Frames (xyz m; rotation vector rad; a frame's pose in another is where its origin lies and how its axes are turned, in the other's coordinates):
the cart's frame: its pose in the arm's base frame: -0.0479 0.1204 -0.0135 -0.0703 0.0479 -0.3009
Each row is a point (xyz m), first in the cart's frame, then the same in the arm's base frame.
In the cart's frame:
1: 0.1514 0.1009 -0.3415
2: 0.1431 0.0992 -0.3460
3: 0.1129 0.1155 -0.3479
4: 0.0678 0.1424 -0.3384
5: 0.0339 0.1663 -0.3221
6: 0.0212 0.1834 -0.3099
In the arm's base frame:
1: 0.1066 0.1503 -0.3670
2: 0.0979 0.1508 -0.3711
3: 0.0738 0.1752 -0.3731
4: 0.0392 0.2149 -0.3640
5: 0.0148 0.2488 -0.3484
6: 0.0085 0.2696 -0.3371

